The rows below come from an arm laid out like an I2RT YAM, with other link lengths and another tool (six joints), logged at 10 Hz.
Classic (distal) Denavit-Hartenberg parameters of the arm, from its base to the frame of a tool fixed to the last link. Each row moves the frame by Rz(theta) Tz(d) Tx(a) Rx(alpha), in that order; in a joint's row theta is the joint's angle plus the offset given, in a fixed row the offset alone. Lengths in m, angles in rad.
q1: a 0.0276; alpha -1.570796; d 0.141; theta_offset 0
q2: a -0.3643; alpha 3.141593; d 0; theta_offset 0
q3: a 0.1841; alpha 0; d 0; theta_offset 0.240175
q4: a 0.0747; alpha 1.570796; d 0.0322; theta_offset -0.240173
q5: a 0; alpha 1.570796; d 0.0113; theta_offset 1.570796
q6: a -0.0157; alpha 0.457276; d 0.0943; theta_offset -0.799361
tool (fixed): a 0; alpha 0; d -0.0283; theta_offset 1.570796
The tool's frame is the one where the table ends.
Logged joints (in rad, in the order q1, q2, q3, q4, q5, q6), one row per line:
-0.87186, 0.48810, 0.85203, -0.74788, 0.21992, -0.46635
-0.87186, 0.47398, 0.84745, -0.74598, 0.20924, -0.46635
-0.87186, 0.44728, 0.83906, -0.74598, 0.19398, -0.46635
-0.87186, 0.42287, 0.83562, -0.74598, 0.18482, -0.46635
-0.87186, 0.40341, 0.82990, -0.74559, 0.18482, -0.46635
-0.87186, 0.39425, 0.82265, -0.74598, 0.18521, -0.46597
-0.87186, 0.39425, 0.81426, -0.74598, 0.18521, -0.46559
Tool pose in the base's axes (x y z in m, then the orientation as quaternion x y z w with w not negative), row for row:
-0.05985, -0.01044, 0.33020, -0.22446, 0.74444, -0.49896, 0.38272
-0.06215, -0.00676, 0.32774, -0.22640, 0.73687, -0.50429, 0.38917
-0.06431, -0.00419, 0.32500, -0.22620, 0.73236, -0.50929, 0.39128
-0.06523, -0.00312, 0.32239, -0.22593, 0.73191, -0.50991, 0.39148
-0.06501, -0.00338, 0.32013, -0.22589, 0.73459, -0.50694, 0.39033
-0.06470, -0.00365, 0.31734, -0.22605, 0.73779, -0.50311, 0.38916
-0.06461, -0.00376, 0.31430, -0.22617, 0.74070, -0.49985, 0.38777
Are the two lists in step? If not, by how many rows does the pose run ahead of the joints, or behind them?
The pose runs 2 rows ahead of the joints: the pose in row i belongs to the joints in row i + 2.
